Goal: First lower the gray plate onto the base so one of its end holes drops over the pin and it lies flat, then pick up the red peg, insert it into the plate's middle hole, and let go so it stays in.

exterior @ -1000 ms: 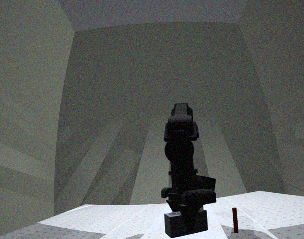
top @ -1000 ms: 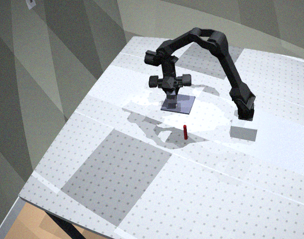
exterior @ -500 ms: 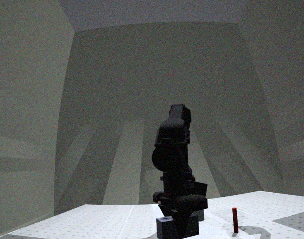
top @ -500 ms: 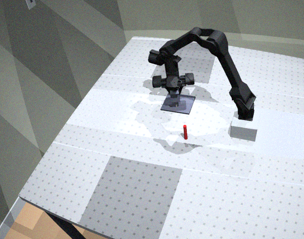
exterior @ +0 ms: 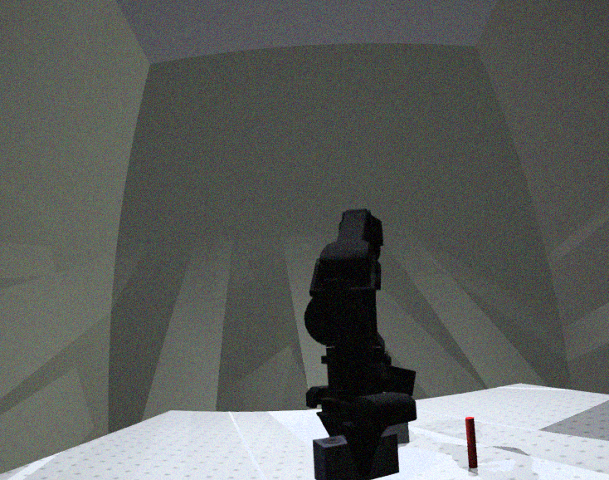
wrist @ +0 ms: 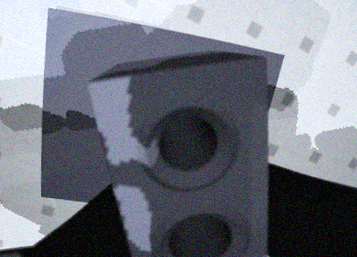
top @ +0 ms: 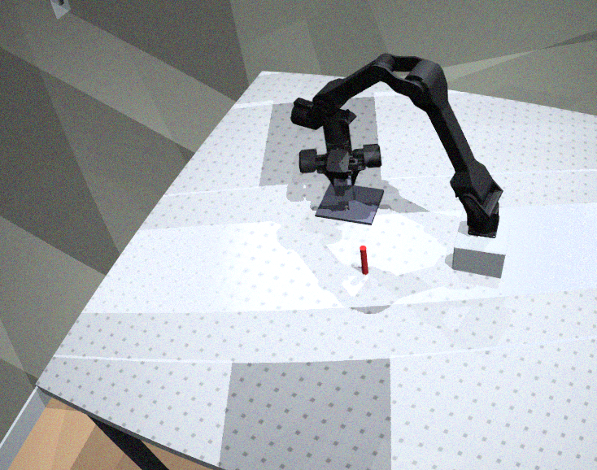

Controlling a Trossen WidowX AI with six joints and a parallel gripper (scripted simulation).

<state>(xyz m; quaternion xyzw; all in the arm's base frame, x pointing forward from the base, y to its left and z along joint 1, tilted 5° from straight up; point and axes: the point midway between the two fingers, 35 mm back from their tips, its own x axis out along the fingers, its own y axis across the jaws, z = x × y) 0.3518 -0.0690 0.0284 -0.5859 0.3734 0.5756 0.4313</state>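
Now: gripper tip 200 mm to the right of the red peg, 110 mm past it and 20 mm above it. The rest, counted from my gripper tip: gray plate: 30 mm above.
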